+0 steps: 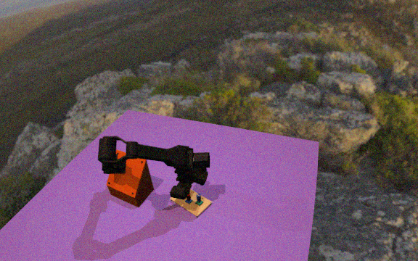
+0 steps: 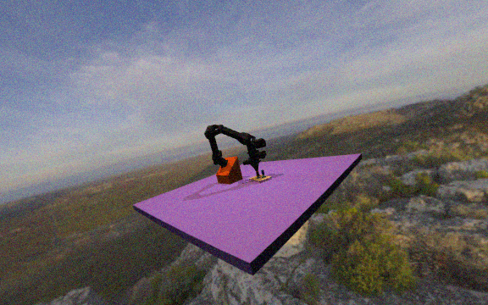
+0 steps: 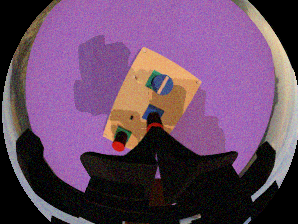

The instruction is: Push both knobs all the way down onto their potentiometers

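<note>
My gripper tip is 20 mm above the red knob.
</note>
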